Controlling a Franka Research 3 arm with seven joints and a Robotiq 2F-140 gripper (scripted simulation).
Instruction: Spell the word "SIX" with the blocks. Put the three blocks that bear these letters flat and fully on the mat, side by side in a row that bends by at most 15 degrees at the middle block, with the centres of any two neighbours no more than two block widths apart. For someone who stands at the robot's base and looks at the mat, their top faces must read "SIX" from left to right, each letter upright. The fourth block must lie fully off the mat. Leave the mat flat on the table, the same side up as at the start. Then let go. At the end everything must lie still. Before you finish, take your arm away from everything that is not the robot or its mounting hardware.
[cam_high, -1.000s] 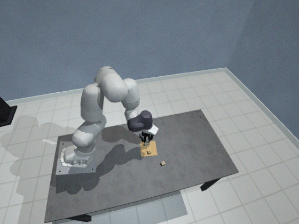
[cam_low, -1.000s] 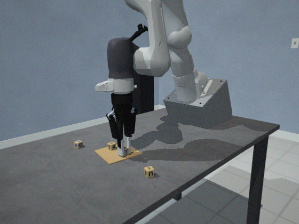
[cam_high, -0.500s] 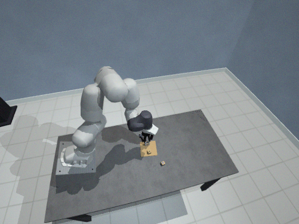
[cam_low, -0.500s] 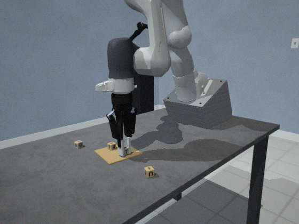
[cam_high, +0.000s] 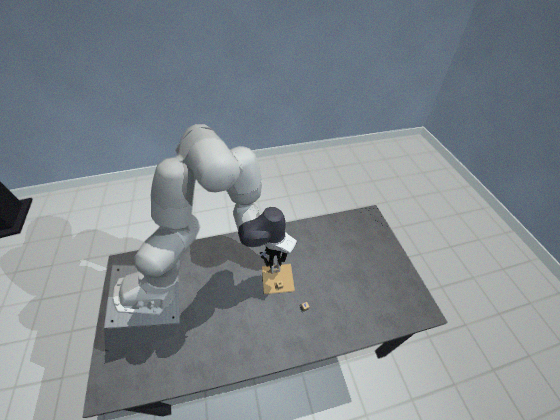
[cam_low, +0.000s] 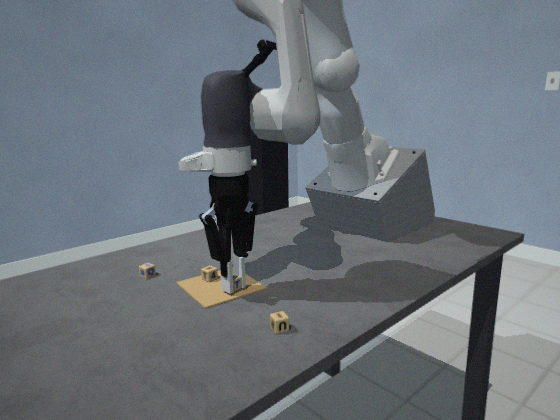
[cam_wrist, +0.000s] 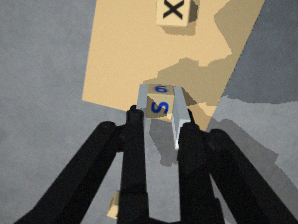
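The tan mat lies 40 mm to the right of my hand and 40 mm below it.
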